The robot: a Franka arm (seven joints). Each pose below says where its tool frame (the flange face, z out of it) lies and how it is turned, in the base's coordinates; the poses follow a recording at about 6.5 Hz.
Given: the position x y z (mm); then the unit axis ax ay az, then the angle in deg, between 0 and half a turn.
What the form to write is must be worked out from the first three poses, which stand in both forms.
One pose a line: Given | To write
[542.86 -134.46 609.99 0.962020 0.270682 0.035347 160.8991] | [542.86 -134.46 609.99 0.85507 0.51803 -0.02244 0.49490 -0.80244 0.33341]
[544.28 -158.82 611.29 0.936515 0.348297 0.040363 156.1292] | [544.28 -158.82 611.29 0.76464 0.64080 -0.06858 0.60813 -0.68222 0.40590]
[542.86 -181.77 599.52 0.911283 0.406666 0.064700 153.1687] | [542.86 -181.77 599.52 0.67913 0.73048 -0.07198 0.67207 -0.57939 0.46111]
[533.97 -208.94 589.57 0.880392 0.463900 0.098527 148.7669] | [533.97 -208.94 589.57 0.58278 0.80872 -0.07963 0.70655 -0.45585 0.54129]
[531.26 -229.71 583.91 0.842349 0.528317 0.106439 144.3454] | [531.26 -229.71 583.91 0.47355 0.86868 -0.14544 0.74459 -0.30663 0.59293]
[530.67 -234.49 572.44 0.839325 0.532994 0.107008 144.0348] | [530.67 -234.49 572.44 0.46527 0.87228 -0.15052 0.74659 -0.29536 0.59613]
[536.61 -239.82 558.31 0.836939 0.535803 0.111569 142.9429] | [536.61 -239.82 558.31 0.46143 0.87353 -0.15499 0.73907 -0.28185 0.61183]
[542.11 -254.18 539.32 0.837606 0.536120 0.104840 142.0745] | [542.11 -254.18 539.32 0.46619 0.86772 -0.17244 0.73884 -0.27466 0.61537]
